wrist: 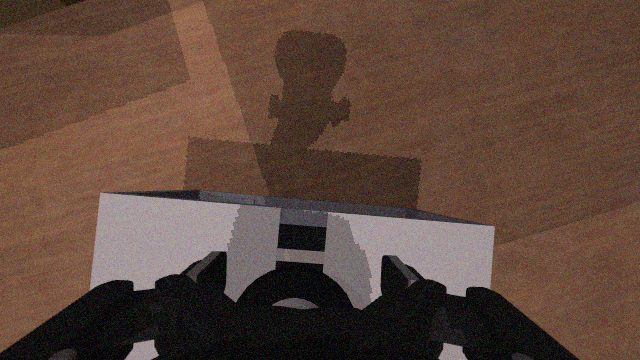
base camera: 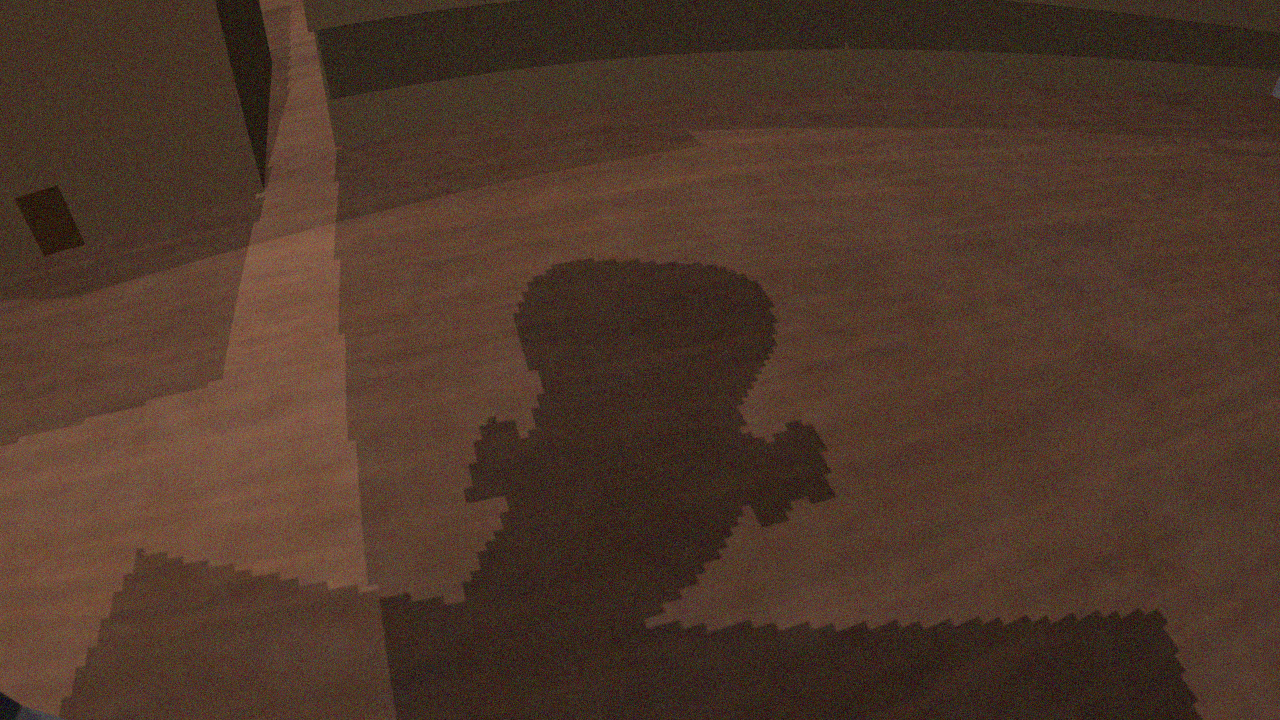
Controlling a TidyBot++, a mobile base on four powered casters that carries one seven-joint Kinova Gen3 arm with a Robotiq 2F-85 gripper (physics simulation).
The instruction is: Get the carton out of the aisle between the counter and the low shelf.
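Places are measured from the arm's base along level axes (x ahead, y left, z up), in metres.
Where they show: gripper, fingertip midpoint: [wrist: 304, 270].
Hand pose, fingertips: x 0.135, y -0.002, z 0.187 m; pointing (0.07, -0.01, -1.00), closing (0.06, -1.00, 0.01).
Each offset is from my fingertips to the top centre of the thing. "spot": to the spot under its first point. Level surfaces: height alone.
My gripper [wrist: 304, 270] is open, with its two black fingers wide apart at the bottom of the wrist view. It hangs over the white top of my own base [wrist: 165, 232], and I see no object between the fingers. I cannot make out the carton for certain in either view. A small dark brown four-sided patch @(spot: dx +0.458, dy +0.625, dz -0.547 m) [base camera: 50, 220] shows at the left of the base view, against a dull brown surface; whether it is a thing or a marking I cannot tell. I cannot identify the counter or the low shelf.
The wood floor @(dz -0.583 m) [base camera: 984, 358] [wrist: 500, 100] carries the dark shadow [base camera: 640, 402] [wrist: 310, 75] of my arm and base. A dark band @(spot: dx +0.862, dy -0.151, dz -0.501 m) [base camera: 805, 31] runs across the top of the base view. A dark upright strip @(spot: dx +0.658, dy +0.472, dz -0.484 m) [base camera: 246, 71] stands at upper left. The picture is dim and grainy.
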